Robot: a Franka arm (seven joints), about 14 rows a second.
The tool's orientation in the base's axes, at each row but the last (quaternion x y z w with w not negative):
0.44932, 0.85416, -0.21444, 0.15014
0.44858, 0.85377, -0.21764, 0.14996
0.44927, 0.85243, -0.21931, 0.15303
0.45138, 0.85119, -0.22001, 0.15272
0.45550, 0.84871, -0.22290, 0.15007
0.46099, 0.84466, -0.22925, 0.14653
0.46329, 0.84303, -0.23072, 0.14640
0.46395, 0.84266, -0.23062, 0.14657
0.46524, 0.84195, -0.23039, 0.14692
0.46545, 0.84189, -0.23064, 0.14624
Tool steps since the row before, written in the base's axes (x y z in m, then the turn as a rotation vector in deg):
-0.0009, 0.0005, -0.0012, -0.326, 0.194, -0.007
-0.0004, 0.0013, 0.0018, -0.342, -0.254, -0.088
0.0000, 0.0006, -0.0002, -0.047, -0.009, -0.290
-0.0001, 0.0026, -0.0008, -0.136, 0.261, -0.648
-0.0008, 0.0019, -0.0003, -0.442, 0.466, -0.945
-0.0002, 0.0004, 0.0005, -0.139, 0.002, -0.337
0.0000, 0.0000, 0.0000, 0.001, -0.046, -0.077
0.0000, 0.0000, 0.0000, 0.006, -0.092, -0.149
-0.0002, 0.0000, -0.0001, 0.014, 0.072, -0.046
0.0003, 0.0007, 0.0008, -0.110, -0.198, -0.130
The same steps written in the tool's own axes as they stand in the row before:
0.0014, -0.0002, 0.0007, 0.319, -0.172, -0.112
0.0003, -0.0001, -0.0022, 0.051, -0.391, 0.183
0.0005, 0.0003, -0.0001, 0.152, 0.025, 0.250
0.0022, 0.0014, -0.0007, 0.554, 0.169, 0.413
0.0019, 0.0003, -0.0008, 1.000, 0.083, 0.546
0.0002, -0.0001, -0.0006, 0.230, -0.032, 0.281
0.0000, 0.0000, 0.0000, 0.002, -0.001, 0.090
0.0000, 0.0000, 0.0000, 0.000, 0.000, 0.175
0.0002, -0.0001, 0.0001, 0.065, 0.057, 0.002
0.0000, 0.0004, -0.0010, -0.024, -0.152, 0.211

